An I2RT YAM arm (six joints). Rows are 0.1 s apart.
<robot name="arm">
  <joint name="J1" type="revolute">
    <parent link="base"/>
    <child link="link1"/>
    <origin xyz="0 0 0.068" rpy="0 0 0"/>
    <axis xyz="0 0 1"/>
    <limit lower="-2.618" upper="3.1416"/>
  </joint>
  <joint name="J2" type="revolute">
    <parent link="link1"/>
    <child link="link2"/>
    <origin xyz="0.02 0.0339 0.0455" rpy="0 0 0"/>
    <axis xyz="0 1 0"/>
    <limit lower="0" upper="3.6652"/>
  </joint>
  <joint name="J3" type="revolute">
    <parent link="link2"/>
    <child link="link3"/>
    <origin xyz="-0.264 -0.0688 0" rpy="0 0 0"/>
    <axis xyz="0 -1 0"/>
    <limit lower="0" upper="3.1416"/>
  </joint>
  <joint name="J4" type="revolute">
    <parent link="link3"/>
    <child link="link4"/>
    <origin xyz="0.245 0.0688 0.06" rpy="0 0 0"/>
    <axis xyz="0 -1 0"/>
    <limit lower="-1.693" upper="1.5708"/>
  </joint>
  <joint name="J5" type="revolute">
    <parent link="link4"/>
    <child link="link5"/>
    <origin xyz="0.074 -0.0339 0.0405" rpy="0 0 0"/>
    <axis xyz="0 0 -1"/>
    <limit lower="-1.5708" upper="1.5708"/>
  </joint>
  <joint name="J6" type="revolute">
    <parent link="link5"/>
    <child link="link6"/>
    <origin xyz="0.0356 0 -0.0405" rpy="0 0 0"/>
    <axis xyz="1 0 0"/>
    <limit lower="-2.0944" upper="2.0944"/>
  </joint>
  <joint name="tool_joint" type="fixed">
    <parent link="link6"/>
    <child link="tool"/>
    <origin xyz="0 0 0" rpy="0 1.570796 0"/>
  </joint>
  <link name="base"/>
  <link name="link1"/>
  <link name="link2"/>
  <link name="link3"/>
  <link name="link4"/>
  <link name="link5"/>
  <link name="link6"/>
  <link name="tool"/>
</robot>
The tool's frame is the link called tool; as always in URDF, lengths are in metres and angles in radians.
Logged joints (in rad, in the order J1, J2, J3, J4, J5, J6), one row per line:
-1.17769 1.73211 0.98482 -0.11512 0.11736 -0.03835
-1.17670 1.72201 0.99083 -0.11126 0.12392 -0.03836
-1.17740 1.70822 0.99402 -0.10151 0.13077 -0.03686
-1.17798 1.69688 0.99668 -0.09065 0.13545 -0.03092
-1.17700 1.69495 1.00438 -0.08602 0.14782 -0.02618
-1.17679 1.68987 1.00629 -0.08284 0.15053 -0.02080
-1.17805 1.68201 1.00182 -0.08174 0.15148 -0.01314
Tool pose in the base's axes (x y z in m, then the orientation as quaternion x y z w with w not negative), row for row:
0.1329 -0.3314 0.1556 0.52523 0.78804 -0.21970 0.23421
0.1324 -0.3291 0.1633 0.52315 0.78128 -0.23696 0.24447
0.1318 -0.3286 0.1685 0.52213 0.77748 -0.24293 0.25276
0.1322 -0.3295 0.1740 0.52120 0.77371 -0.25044 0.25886
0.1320 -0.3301 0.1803 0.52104 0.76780 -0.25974 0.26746
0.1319 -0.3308 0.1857 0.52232 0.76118 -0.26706 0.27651
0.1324 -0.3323 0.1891 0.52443 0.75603 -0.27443 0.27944
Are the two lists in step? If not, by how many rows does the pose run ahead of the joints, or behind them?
The pose runs 2 rows behind the joints: the pose in row i belongs to the joints in row i - 2.
